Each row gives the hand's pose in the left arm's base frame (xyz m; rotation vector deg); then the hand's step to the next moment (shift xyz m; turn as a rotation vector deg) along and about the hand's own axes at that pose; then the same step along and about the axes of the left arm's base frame.
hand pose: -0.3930 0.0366 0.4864 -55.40 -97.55 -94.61
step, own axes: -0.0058 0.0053 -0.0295 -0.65 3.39 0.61
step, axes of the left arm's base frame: 0.0052 -0.0301 0.0005 3.18 0.45 1.39
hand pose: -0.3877 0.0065 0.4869 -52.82 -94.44 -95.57
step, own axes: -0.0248 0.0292 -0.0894 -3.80 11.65 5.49
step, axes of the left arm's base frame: 0.0329 -0.0915 -0.0020 12.03 4.86 3.44
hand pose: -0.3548 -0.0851 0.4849 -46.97 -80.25 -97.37
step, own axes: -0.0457 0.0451 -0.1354 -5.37 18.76 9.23
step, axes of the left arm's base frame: 0.0611 -0.1301 -0.0425 19.01 8.09 6.26
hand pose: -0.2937 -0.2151 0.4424 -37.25 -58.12 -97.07
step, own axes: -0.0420 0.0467 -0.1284 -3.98 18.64 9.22
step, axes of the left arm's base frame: 0.0643 -0.0968 -0.0833 18.42 7.43 7.34
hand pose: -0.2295 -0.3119 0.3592 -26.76 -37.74 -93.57
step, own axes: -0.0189 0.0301 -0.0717 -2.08 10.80 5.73
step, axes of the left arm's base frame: 0.0373 -0.0352 -0.0615 10.61 4.39 4.69
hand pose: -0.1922 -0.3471 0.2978 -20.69 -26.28 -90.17
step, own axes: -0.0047 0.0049 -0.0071 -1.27 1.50 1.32
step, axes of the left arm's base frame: 0.0055 0.0004 -0.0081 1.50 1.72 0.62
